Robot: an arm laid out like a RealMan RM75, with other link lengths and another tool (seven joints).
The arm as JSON. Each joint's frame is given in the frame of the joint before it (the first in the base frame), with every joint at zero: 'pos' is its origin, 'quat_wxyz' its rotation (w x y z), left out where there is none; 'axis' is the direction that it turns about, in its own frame. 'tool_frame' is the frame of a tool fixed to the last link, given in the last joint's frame.
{
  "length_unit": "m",
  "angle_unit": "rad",
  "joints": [
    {
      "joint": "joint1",
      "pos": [
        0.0,
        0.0,
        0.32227
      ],
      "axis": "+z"
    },
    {
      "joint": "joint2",
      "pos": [
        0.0,
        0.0,
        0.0
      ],
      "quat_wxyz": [
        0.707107,
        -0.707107,
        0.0,
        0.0
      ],
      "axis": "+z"
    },
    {
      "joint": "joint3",
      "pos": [
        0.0,
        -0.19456,
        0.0
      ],
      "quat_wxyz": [
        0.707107,
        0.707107,
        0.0,
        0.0
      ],
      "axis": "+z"
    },
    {
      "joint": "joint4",
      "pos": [
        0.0,
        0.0,
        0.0
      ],
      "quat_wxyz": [
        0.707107,
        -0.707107,
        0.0,
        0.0
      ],
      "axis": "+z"
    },
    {
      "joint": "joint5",
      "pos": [
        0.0,
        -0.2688,
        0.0
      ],
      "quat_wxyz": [
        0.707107,
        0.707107,
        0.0,
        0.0
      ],
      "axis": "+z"
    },
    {
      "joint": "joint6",
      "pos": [
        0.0,
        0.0,
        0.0
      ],
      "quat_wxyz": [
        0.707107,
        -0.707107,
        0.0,
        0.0
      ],
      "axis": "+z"
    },
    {
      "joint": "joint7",
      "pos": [
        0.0,
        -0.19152,
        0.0
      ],
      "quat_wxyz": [
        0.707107,
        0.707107,
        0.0,
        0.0
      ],
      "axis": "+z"
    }
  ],
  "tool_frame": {
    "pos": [
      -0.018,
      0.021,
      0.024
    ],
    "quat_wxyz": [
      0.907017,
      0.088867,
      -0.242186,
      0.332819
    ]
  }
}
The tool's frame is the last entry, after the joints.
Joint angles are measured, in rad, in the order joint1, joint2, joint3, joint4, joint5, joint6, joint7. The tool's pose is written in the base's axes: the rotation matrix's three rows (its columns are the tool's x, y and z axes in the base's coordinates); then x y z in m. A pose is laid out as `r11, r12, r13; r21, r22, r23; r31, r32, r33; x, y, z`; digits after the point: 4 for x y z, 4 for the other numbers.
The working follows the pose.
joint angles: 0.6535 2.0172 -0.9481 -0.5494 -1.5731 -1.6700 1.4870
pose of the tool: -0.0916, -0.6831, -0.7246; -0.6542, -0.5073, 0.5609; -0.7507, 0.5254, -0.4005; 0.0981, 0.3650, 0.0723
Where each joint sits with the arm in this pose, in the base's axes (m; each line is computed from the numbers above, not from the rounded line before):
joint1: 0.0000 0.0000 0.3223
joint2: 0.0000 0.0000 0.3223
joint3: 0.1393 0.1067 0.2383
joint4: 0.1393 0.1067 0.2383
joint5: 0.2623 0.3444 0.2131
joint6: 0.2623 0.3444 0.2131
joint7: 0.1332 0.3751 0.0750
the tool: 0.0981 0.3650 0.0723

